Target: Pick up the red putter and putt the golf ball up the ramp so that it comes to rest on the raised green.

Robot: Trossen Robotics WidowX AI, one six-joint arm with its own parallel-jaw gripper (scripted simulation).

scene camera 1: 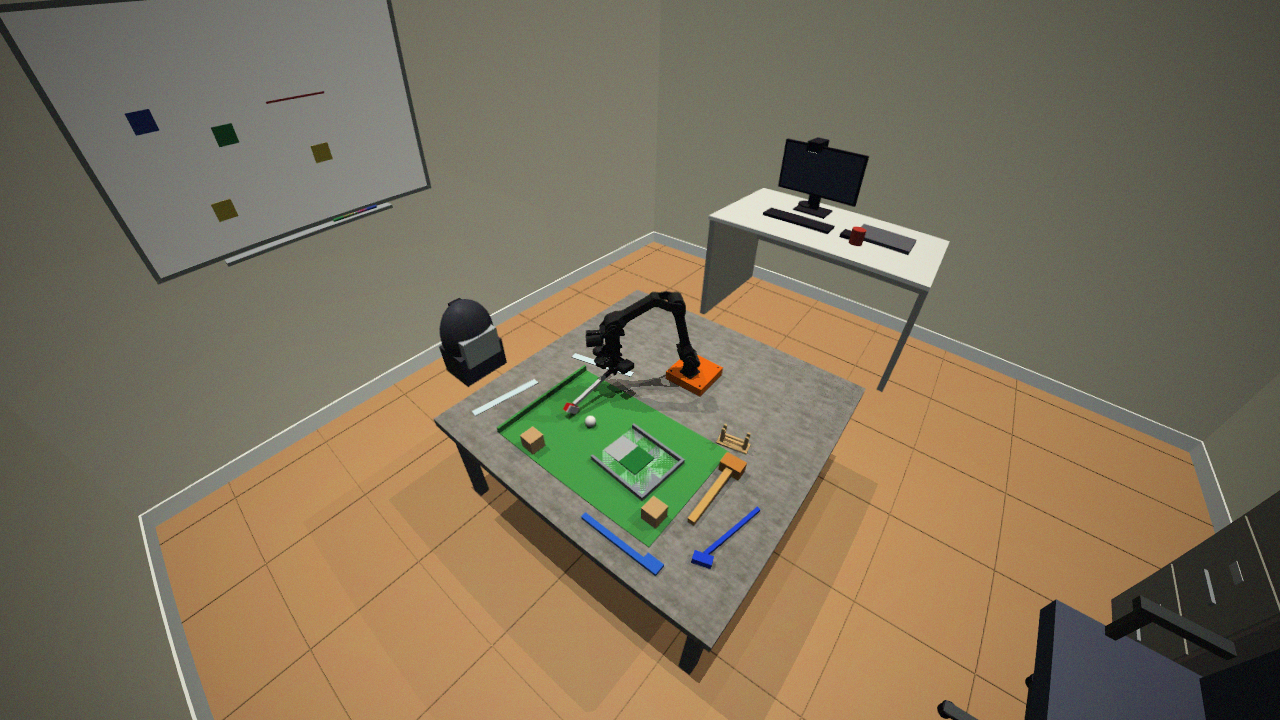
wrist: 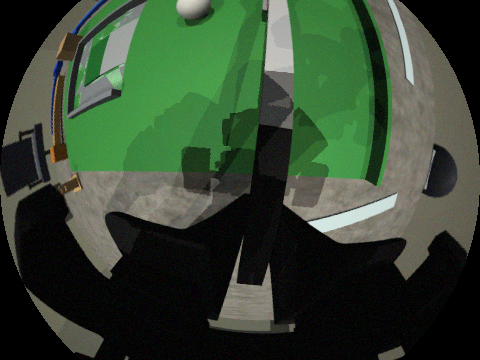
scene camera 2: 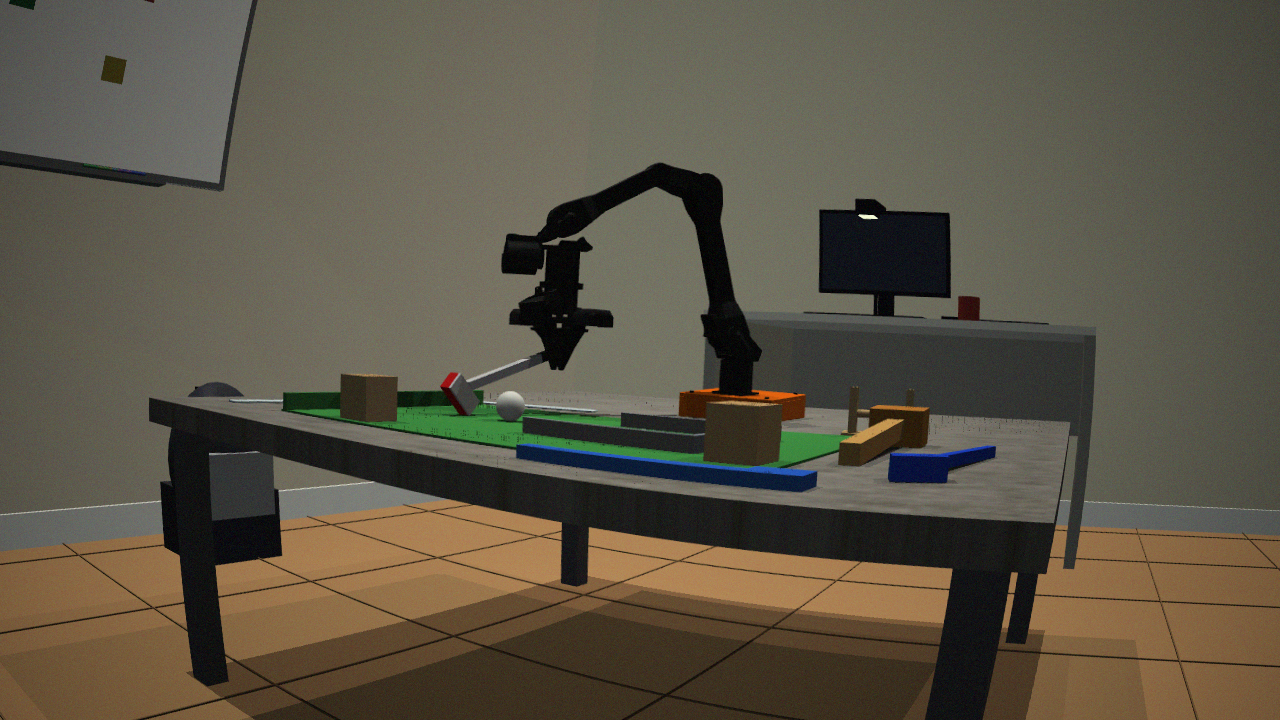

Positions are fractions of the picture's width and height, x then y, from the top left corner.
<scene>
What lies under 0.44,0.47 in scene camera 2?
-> My gripper.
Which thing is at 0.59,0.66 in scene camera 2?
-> A blue bar.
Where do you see a wooden mallet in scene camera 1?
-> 0.57,0.65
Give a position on a blue putter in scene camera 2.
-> At 0.71,0.65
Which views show the wooden mallet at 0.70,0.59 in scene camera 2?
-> Scene camera 1, the wrist view and scene camera 2: all of them.
</scene>
